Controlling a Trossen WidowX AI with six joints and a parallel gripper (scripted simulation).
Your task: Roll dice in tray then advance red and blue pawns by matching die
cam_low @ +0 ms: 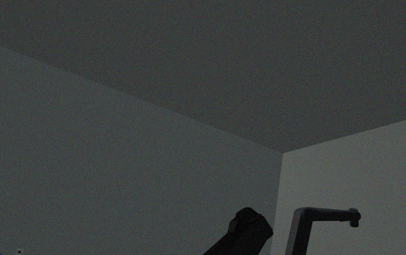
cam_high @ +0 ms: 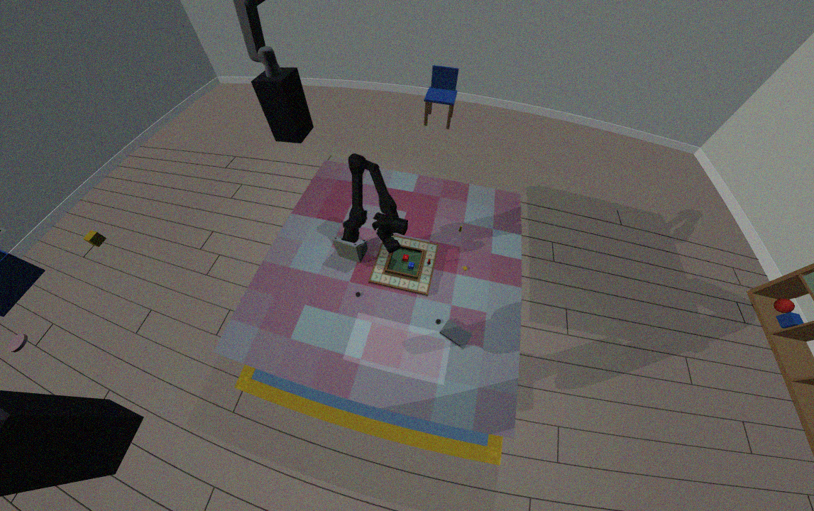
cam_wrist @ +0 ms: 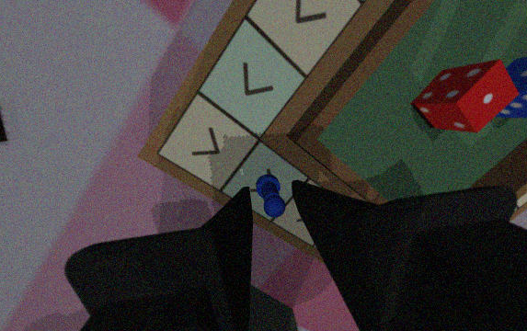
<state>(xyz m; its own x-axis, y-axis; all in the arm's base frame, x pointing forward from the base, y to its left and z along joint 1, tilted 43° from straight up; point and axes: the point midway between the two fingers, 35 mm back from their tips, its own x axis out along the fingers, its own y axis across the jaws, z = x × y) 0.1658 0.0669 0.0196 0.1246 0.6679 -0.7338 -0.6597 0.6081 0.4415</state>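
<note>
The green tray is 110 mm ahead of my gripper tip, 70 mm to the right of it and 20 mm below it. Round my gripper tip: blue pawn: 10 mm above; tan block: 170 mm to the left, 70 mm behind, 20 mm below; blue die: 140 mm ahead, 90 mm to the right.
</note>
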